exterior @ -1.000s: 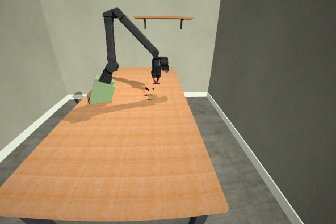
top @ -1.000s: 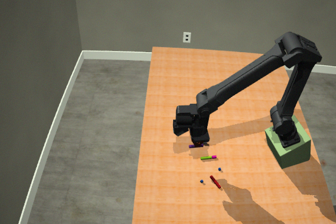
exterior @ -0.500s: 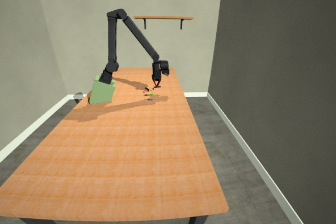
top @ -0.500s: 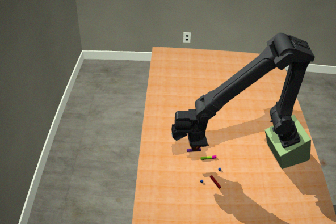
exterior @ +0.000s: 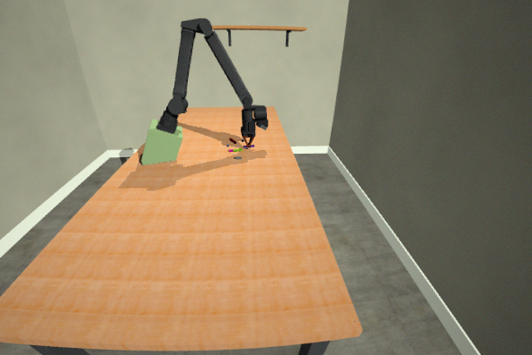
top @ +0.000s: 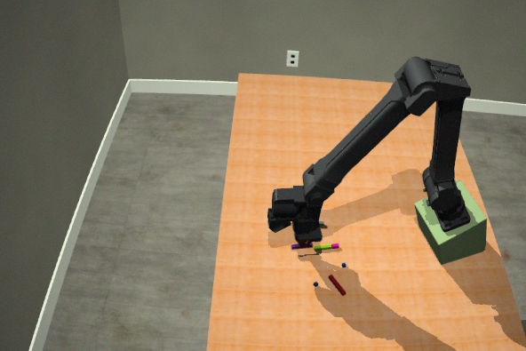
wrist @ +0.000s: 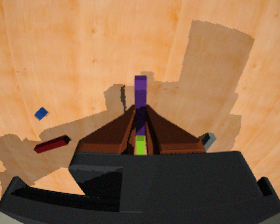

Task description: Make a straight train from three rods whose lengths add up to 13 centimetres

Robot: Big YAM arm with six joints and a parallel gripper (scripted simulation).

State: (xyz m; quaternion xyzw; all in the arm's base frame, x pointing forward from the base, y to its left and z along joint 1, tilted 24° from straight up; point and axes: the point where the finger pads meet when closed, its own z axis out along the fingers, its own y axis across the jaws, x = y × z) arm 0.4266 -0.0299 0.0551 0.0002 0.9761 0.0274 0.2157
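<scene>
Now: hand 10 mm above the purple rod. From my hand the other things lie so: lime rod: 60 mm behind, 30 mm below; magenta rod: 100 mm behind, 30 mm below; grey rod: 70 mm behind, 90 mm to the right, 30 mm below.
</scene>
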